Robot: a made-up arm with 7 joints. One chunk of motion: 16 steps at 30 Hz.
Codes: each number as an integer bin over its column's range. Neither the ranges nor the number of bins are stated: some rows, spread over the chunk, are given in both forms.
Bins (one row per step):
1: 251 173 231 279 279 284
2: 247 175 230 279 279 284
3: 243 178 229 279 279 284
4: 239 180 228 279 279 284
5: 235 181 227 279 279 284
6: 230 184 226 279 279 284
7: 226 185 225 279 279 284
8: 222 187 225 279 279 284
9: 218 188 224 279 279 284
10: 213 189 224 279 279 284
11: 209 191 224 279 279 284
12: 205 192 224 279 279 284
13: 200 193 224 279 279 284
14: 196 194 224 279 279 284
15: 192 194 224 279 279 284
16: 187 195 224 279 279 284
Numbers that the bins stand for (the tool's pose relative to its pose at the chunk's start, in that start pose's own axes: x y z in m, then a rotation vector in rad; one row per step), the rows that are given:
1: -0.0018 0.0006 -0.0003 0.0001 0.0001 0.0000
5: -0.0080 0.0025 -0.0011 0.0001 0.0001 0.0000
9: -0.0147 0.0041 -0.0018 0.0001 0.0001 0.0000
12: -0.0198 0.0051 -0.0018 0.0001 0.0001 0.0000
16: -0.0268 0.0058 -0.0018 0.0001 0.0001 0.0000
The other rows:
2: -0.0033 0.0011 -0.0005 0.0001 0.0001 0.0000
3: -0.0049 0.0018 -0.0007 0.0001 0.0001 0.0000
4: -0.0065 0.0023 -0.0009 0.0001 0.0001 0.0000
6: -0.0100 0.0032 -0.0014 0.0001 0.0001 0.0000
7: -0.0115 0.0034 -0.0016 0.0001 0.0001 0.0000
8: -0.0131 0.0039 -0.0016 0.0001 0.0001 0.0000
10: -0.0166 0.0044 -0.0018 0.0001 0.0001 0.0000
11: -0.0182 0.0049 -0.0018 0.0001 0.0001 0.0000
13: -0.0217 0.0053 -0.0018 0.0001 0.0001 0.0000
14: -0.0233 0.0056 -0.0018 0.0001 0.0001 0.0000
15: -0.0249 0.0056 -0.0018 0.0001 0.0001 0.0000

